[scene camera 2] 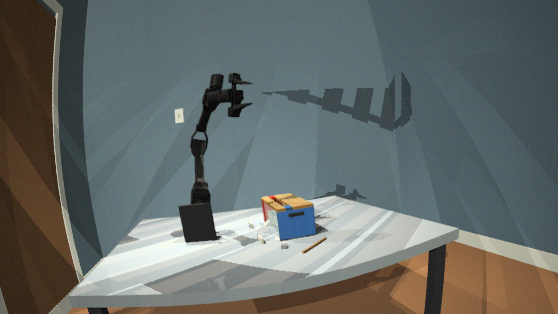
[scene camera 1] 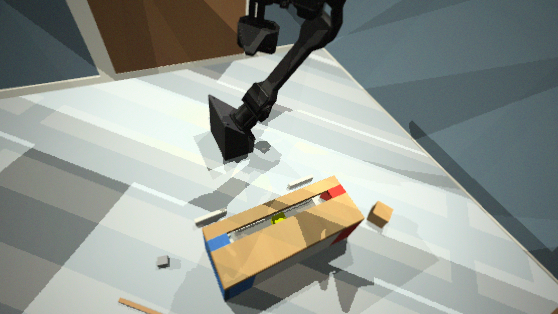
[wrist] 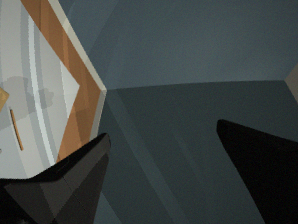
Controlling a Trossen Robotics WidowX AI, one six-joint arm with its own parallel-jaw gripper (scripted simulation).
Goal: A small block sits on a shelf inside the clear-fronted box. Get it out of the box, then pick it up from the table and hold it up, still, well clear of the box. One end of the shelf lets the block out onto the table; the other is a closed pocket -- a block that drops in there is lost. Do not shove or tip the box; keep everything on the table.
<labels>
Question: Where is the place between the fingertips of the gripper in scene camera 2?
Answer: At 252,93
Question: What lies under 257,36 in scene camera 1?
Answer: The gripper.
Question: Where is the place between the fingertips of the gripper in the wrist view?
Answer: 163,132
</labels>
